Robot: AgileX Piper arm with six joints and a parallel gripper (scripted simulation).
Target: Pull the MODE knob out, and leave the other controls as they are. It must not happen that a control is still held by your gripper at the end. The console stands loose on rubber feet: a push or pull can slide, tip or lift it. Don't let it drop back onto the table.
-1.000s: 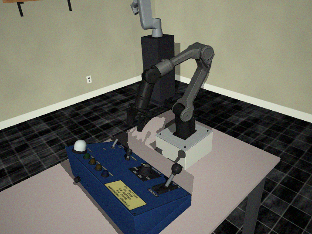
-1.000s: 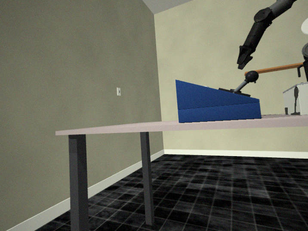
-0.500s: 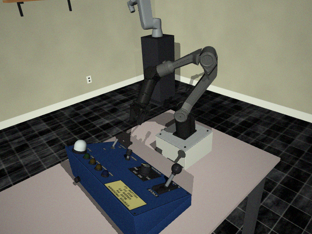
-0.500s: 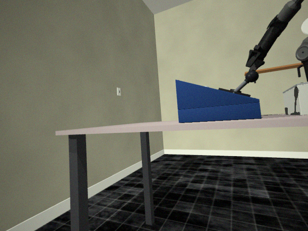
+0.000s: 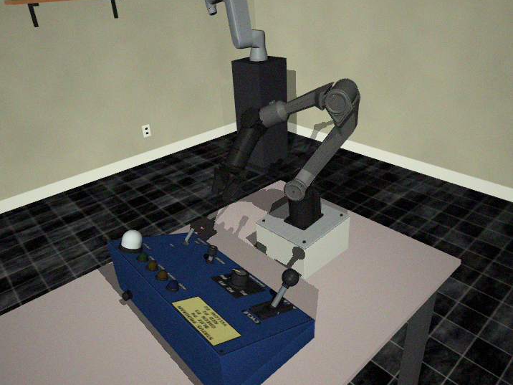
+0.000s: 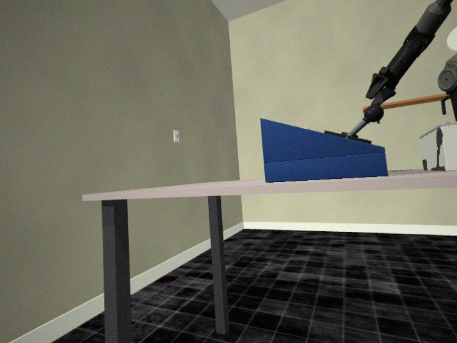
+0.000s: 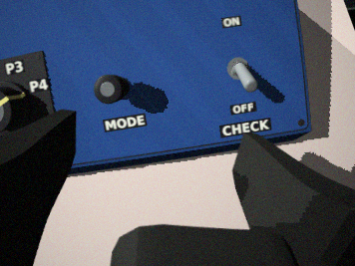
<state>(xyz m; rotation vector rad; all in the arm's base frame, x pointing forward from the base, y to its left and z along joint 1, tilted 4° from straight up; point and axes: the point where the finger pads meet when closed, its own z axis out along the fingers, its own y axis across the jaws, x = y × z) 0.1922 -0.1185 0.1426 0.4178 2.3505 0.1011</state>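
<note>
My hand is 130 mm above the mode knob, 80 mm short of it and 40 mm to the right of it. Also, from my hand: program dial 150 mm to the left, 130 mm below, 100 mm ahead; toggle switch 140 mm below, 80 mm to the right, 80 mm ahead; blue console 150 mm below, 120 mm ahead, 100 mm to the left.
</note>
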